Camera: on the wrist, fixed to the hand. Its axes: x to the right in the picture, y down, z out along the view.
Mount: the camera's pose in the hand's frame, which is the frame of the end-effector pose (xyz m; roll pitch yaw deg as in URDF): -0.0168 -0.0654 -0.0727 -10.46 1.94 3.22
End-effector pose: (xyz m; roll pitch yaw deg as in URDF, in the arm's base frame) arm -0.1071 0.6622 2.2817 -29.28 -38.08 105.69
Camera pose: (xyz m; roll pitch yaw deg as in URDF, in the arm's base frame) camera -0.0196 0.6932 2.2466 -41.14 -34.79 107.95
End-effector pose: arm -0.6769 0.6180 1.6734 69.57 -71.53 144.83
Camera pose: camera -0.7658 0.6253 1.6300 49.05 -73.61 155.31
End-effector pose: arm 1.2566 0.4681 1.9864 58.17 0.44 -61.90
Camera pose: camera 1.2724 0.4964 1.8926 47.63 -1.27 -58.55
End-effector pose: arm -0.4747 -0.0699 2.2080 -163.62 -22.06 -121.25
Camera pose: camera -0.4133 -0.0502 2.2834 -172.62 -22.97 -125.20
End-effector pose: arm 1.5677 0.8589 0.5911 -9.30 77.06 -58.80
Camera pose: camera 1.4696 0.8736 0.5938 -4.80 79.12 -43.46
